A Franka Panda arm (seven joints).
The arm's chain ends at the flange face. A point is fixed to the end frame.
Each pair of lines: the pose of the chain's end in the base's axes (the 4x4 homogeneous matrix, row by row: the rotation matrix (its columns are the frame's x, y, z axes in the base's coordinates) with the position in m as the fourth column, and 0 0 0 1 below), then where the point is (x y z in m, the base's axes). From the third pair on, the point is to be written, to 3 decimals.
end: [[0.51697 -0.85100 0.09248 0.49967], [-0.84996 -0.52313 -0.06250 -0.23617], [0.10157 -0.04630 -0.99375 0.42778], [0 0 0 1]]
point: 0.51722 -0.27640 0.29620
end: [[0.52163 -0.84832 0.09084 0.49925], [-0.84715 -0.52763 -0.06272 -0.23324], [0.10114 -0.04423 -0.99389 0.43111], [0 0 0 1]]
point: 0.51675 -0.27347 0.29952
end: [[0.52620 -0.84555 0.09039 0.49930], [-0.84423 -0.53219 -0.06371 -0.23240], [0.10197 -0.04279 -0.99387 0.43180], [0 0 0 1]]
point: 0.517 -0.273 0.300
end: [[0.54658 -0.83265 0.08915 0.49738], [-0.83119 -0.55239 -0.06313 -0.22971], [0.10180 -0.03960 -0.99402 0.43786], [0 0 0 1]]
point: 0.516 -0.270 0.306
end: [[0.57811 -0.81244 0.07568 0.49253], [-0.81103 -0.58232 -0.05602 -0.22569], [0.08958 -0.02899 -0.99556 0.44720], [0 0 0 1]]
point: 0.510 -0.265 0.315
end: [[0.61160 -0.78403 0.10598 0.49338], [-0.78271 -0.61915 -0.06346 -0.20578], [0.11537 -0.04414 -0.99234 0.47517], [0 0 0 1]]
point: 0.516 -0.245 0.344
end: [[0.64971 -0.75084 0.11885 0.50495], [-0.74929 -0.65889 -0.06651 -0.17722], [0.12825 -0.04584 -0.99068 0.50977], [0 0 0 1]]
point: 0.531 -0.217 0.379
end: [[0.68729 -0.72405 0.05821 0.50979], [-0.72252 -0.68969 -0.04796 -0.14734], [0.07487 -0.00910 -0.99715 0.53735], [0 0 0 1]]
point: 0.529 -0.184 0.405
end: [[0.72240 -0.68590 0.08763 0.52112], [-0.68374 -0.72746 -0.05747 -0.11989], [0.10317 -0.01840 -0.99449 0.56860], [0 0 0 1]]
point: 0.546 -0.157 0.437
